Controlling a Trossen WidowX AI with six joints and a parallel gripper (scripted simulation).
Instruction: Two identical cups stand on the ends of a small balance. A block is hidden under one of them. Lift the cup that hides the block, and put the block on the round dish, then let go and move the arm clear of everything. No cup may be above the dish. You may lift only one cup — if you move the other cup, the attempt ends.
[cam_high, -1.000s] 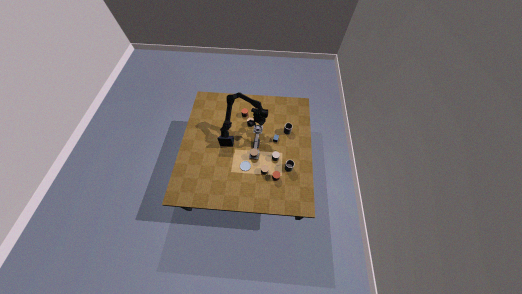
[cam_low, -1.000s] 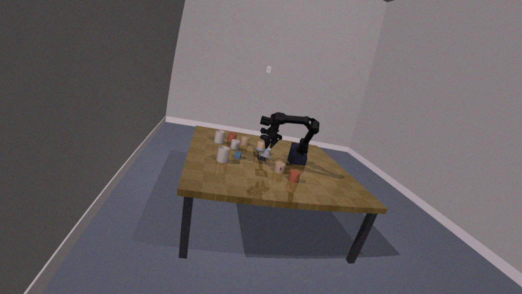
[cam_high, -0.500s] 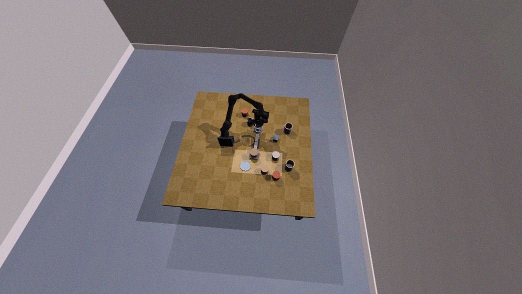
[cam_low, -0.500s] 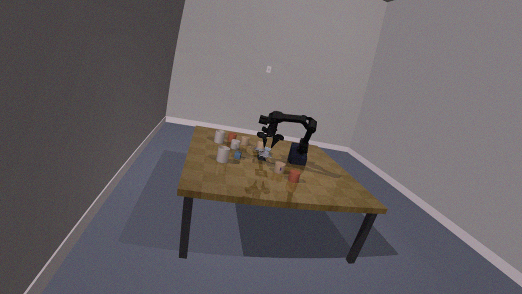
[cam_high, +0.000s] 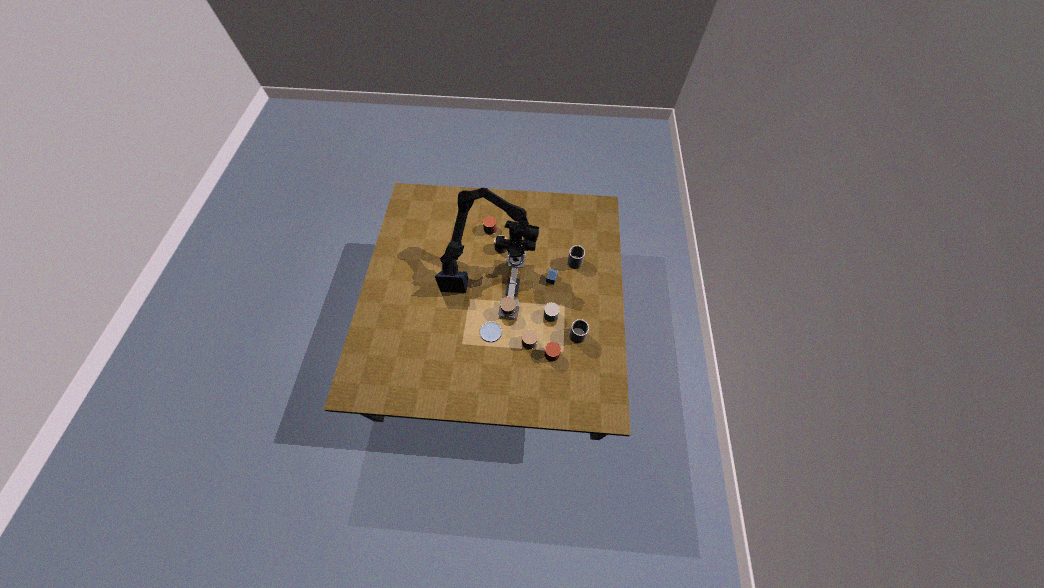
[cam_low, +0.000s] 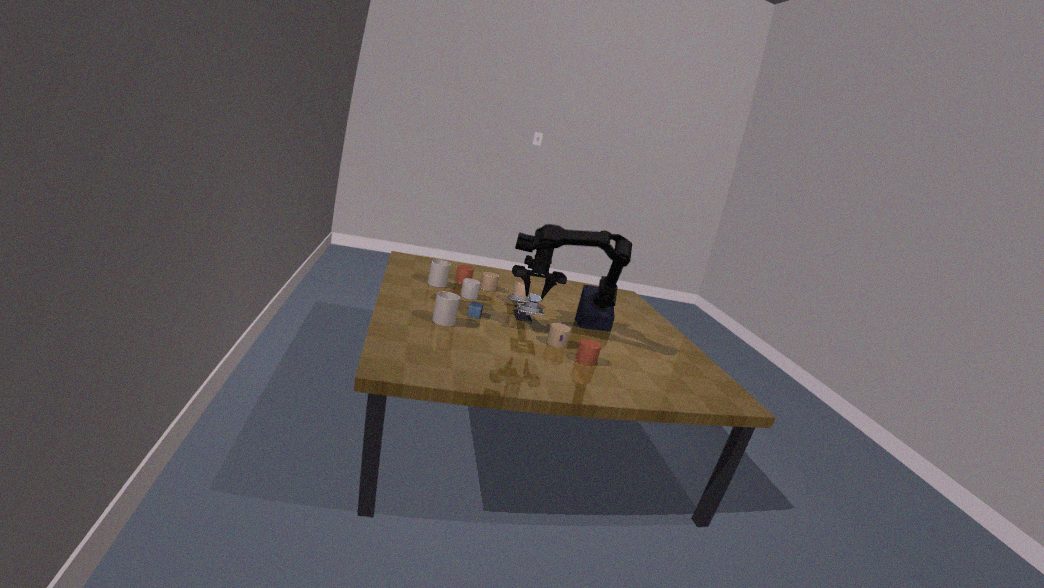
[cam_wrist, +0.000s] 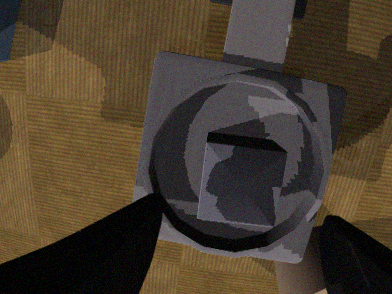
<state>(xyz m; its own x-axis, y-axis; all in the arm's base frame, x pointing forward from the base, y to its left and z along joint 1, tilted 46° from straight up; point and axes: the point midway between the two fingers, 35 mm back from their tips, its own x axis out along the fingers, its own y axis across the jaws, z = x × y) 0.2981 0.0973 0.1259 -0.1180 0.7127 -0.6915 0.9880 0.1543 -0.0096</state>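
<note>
Right now my gripper tip is 30 mm above the grey block. Round my gripper tip: blue block: 190 mm ahead, 100 mm below, 40 mm to the right; tan cup: 120 mm to the left, 100 mm behind, 80 mm below; small balance: 120 mm to the right, 80 mm below, 10 mm ahead.
</note>
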